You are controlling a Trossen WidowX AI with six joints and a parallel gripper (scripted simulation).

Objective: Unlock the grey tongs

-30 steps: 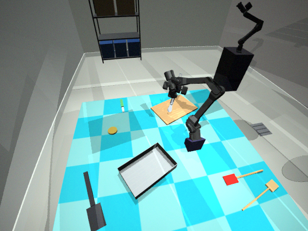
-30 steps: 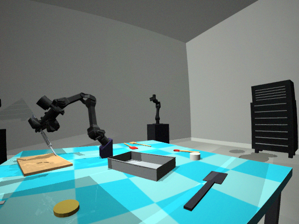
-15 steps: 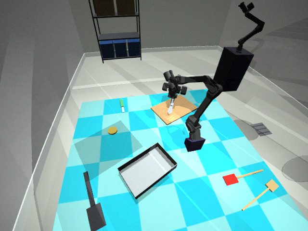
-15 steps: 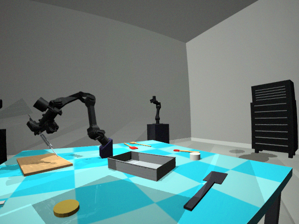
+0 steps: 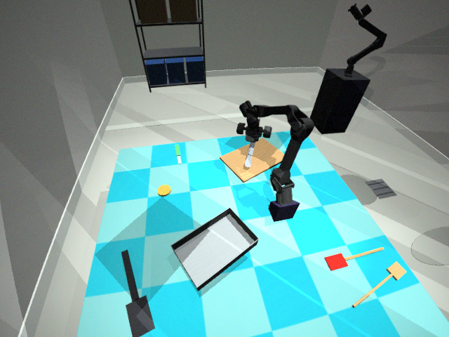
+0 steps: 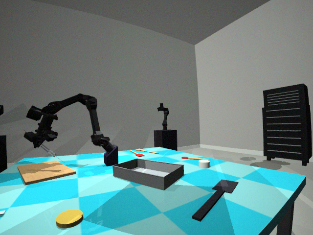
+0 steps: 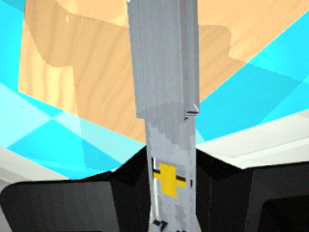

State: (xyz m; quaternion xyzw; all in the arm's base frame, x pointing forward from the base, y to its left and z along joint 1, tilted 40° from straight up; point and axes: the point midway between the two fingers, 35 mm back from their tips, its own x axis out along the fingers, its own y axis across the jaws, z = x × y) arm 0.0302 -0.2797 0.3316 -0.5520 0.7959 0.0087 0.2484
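Right now my gripper tip is 3 cm below the yellow lock piece, 2 cm to the right of it and 1 cm short of it. Round my gripper tip: yellow disc (54 cm ahead, 21 cm to the left, 13 cm below); then wooden board (13 cm below, 4 cm to the left); then roasting tin (56 cm to the left, 31 cm ahead, 11 cm below).
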